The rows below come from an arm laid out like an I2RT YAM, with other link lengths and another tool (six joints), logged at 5 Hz.
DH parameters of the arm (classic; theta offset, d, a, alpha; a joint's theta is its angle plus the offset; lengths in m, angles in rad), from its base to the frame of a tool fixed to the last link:
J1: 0 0.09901 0.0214 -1.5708
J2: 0 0 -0.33 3.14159
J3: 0.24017 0 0.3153 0
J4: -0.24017 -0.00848 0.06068 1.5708
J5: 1.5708 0.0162 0 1.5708
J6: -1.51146 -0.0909 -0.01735 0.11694
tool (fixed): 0 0.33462 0 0
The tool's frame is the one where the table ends.
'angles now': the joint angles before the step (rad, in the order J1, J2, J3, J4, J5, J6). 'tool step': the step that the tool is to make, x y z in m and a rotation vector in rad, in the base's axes. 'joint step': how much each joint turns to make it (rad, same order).
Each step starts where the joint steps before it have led.
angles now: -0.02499, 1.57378, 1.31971, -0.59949, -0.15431, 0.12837
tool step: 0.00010, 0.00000, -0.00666, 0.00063, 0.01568, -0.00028
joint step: 0.00000, 0.01184, -0.00073, -0.00307, 0.00000, 0.00037
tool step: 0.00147, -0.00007, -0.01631, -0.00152, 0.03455, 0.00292
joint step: 0.00001, 0.03202, -0.00003, -0.00304, 0.00001, -0.00381
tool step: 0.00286, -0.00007, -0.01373, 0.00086, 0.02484, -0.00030
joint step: -0.00001, 0.02940, 0.00001, 0.00459, -0.00001, 0.00038
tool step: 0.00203, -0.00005, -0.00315, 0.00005, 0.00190, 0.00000
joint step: 0.00000, 0.00836, -0.00003, 0.00649, 0.00000, 0.00000
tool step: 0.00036, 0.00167, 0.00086, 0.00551, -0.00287, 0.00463
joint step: 0.00001, 0.00001, 0.00001, 0.00267, -0.00724, -0.00037
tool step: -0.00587, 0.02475, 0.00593, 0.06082, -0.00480, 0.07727
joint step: 0.00838, 0.00001, 0.00001, -0.00038, -0.09004, -0.01908
